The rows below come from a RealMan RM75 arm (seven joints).
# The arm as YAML. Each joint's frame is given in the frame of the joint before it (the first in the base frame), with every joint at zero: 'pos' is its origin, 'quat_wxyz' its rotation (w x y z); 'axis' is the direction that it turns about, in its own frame. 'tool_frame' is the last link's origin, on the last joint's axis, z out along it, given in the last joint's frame.
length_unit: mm
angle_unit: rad
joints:
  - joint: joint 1
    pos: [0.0, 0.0, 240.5]
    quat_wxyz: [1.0, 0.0, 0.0, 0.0]
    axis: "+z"
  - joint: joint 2
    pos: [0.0, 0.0, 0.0]
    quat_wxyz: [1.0, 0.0, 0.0, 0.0]
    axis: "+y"
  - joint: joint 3
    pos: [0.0, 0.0, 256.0]
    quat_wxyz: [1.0, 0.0, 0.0, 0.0]
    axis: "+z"
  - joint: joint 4
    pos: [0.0, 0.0, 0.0]
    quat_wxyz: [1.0, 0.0, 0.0, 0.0]
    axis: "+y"
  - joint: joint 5
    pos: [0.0, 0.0, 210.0]
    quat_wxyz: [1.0, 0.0, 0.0, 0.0]
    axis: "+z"
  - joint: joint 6
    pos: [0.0, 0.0, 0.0]
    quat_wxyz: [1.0, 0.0, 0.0, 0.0]
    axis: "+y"
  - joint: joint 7
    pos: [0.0, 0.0, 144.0]
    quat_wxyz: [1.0, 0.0, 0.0, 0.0]
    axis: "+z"
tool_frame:
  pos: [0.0, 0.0, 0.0]
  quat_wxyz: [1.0, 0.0, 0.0, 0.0]
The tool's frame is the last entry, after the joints.
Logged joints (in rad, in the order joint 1, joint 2, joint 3, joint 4, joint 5, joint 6, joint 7), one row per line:
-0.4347 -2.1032 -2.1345 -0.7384 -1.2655 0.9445 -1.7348
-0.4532 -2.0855 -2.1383 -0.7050 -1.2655 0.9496 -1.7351
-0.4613 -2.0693 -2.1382 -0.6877 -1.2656 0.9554 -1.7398
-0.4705 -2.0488 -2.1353 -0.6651 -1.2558 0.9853 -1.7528
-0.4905 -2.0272 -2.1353 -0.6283 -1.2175 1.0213 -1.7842
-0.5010 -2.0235 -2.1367 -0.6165 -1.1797 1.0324 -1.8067
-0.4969 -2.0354 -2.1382 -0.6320 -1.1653 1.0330 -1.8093
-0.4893 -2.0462 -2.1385 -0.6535 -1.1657 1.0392 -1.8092
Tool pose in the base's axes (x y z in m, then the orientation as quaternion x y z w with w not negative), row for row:
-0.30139 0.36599 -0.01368 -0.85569 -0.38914 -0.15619 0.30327
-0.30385 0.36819 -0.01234 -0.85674 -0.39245 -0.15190 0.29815
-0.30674 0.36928 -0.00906 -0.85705 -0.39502 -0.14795 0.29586
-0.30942 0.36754 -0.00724 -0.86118 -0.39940 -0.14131 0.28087
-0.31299 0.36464 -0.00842 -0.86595 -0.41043 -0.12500 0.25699
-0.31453 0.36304 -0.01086 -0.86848 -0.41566 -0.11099 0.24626
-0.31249 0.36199 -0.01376 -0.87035 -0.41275 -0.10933 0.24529
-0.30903 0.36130 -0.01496 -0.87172 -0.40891 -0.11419 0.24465
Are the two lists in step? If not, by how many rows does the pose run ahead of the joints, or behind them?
They are in step.
